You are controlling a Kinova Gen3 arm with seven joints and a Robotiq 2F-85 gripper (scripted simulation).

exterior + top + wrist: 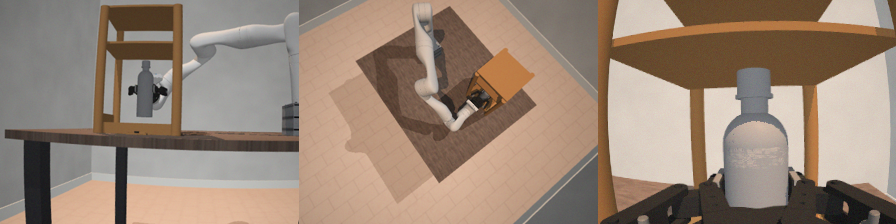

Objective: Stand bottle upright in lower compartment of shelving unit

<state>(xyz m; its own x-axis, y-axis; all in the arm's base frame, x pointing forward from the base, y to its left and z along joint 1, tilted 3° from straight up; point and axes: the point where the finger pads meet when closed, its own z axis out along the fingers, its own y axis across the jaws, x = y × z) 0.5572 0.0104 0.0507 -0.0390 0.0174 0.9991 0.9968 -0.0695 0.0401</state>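
My gripper is now 3 cm below the grey bottle. The rest, counted from my hand: orange shelving unit (6 cm to the left, 4 cm above).
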